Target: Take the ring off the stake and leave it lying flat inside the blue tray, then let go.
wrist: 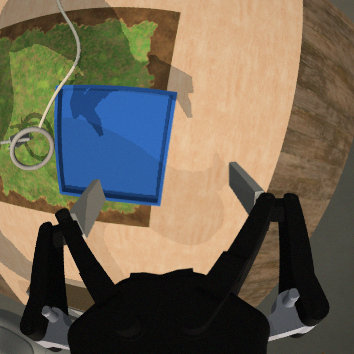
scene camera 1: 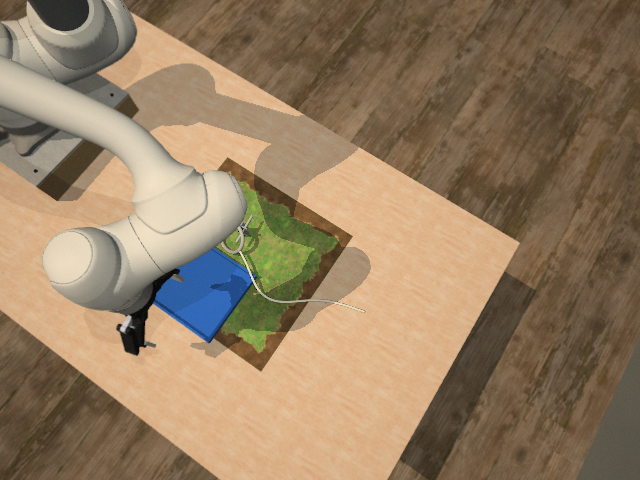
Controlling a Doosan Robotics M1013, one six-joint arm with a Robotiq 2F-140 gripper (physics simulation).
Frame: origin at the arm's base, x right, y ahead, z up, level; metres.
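Seen in the pictures: gripper, between the fingertips: (wrist: pixel 163 181) (scene camera 1: pixel 164 310).
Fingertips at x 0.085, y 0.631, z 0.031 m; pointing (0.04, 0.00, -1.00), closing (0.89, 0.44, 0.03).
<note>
Pixels of each thing's top centre, then the offset from my fingertips to it. "*": a spot on its surface instead. Level surfaces: height alone.
- pale grey ring, a spot on its surface: (wrist: pixel 51 148) * dx -0.193, dy -0.051, dz -0.112 m
- thin grey stake, centre of its top: (wrist: pixel 9 140) (scene camera 1: pixel 244 227) dx -0.258, dy -0.039, dz -0.066 m
- blue tray, centre of its top: (wrist: pixel 106 147) (scene camera 1: pixel 200 286) dx -0.086, dy -0.016, dz -0.099 m
- whitish cord, a spot on its surface: (wrist: pixel 77 50) (scene camera 1: pixel 269 298) * dx -0.184, dy +0.121, dz -0.113 m
- brown patterned mat, height of its surface: dz -0.120 m
- light wooden table, height of its surface: dz -0.121 m
The pale grey ring (scene camera 1: pixel 233 251) (wrist: pixel 51 148) is at the thin grey stake (scene camera 1: pixel 248 223) (wrist: pixel 6 142), beside the blue tray (scene camera 1: pixel 192 304) (wrist: pixel 168 147). In the wrist view the stake's end shows inside the ring's outline; exactly how the ring sits on it is too small to tell. A whitish cord (scene camera 1: pixel 273 300) (wrist: pixel 77 50) runs from the ring. The tray holds no object. My gripper (scene camera 1: pixel 164 311) (wrist: pixel 163 181) is wide open with nothing between its fingers. It hangs above the table by the tray's near side in the wrist view, apart from the ring.
The tray overlaps a green and brown patterned mat (scene camera 1: pixel 261 359) (wrist: pixel 167 30) on the light wooden table (scene camera 1: pixel 361 387) (wrist: pixel 235 75). In the scene view my arm (scene camera 1: pixel 170 211) covers part of the tray and mat. The cord extends past the mat's edge towards the table's right end.
</note>
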